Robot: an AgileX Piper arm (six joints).
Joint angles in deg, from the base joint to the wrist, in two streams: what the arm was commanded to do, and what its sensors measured. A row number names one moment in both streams.
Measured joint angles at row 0:
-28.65 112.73 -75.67 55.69 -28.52 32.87
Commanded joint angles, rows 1 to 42:
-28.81 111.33 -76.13 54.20 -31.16 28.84
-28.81 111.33 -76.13 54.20 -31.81 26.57
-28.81 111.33 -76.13 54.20 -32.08 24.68
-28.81 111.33 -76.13 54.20 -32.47 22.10
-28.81 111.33 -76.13 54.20 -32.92 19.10
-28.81 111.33 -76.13 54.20 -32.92 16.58
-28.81 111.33 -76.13 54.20 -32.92 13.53
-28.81 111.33 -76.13 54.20 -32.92 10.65
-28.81 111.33 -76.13 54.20 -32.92 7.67
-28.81 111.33 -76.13 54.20 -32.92 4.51
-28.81 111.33 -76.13 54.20 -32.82 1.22
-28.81 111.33 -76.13 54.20 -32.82 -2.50
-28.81 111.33 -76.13 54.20 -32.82 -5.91
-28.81 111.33 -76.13 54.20 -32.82 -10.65
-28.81 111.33 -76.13 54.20 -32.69 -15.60
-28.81 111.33 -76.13 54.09 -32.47 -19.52
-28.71 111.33 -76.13 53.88 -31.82 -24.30
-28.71 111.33 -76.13 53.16 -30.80 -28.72
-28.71 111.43 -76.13 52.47 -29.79 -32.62
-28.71 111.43 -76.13 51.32 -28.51 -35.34
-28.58 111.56 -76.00 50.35 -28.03 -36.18
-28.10 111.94 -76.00 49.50 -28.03 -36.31
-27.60 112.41 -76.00 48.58 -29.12 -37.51
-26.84 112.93 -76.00 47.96 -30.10 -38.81
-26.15 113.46 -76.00 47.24 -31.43 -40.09
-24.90 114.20 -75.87 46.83 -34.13 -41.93
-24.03 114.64 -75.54 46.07 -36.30 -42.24
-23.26 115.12 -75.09 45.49 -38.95 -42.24
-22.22 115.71 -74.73 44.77 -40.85 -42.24
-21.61 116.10 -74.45 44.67 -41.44 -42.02
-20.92 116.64 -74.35 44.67 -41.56 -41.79
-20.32 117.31 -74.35 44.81 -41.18 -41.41
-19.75 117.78 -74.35 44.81 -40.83 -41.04
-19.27 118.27 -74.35 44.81 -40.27 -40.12
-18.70 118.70 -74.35 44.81 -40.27 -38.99
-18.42 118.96 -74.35 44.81 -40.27 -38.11
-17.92 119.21 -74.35 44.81 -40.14 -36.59
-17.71 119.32 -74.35 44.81 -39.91 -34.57
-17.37 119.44 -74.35 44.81 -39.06 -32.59
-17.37 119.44 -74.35 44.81 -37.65 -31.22
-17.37 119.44 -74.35 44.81 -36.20 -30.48
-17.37 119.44 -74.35 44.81 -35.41 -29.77
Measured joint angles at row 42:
-17.69 119.81 -74.21 45.99 -37.32 -33.91
